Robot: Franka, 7 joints.
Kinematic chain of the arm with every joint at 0, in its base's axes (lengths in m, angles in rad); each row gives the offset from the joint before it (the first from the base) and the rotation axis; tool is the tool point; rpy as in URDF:
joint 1: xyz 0 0 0.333 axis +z
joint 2: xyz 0 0 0 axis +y
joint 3: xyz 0 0 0.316 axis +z
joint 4: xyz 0.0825 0 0 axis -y
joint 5: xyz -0.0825 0 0.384 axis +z
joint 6: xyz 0 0 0 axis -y
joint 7: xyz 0.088 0 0 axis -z
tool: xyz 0 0 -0.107 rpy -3.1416 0 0
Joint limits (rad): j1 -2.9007..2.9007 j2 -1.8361..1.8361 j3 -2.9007..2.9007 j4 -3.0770..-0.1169 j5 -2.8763..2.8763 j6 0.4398..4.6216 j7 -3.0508..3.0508
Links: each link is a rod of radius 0.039 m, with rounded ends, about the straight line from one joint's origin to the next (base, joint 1, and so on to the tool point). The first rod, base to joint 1, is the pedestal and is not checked.
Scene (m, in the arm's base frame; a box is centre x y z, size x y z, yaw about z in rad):
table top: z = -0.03
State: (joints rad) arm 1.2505 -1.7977 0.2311 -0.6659 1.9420 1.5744 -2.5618
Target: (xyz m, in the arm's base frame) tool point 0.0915 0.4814 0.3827
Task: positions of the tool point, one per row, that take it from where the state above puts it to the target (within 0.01 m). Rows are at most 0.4 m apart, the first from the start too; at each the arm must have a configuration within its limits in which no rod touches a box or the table.
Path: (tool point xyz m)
1: -0.3941 -0.5622 0.7484
2: -0.3145 -0.2856 0.9749
3: -0.1878 0.0390 1.0276
4: -0.0525 0.3174 0.9054
5: 0.0505 0.4752 0.6610
6: 0.0915 0.4814 0.3827

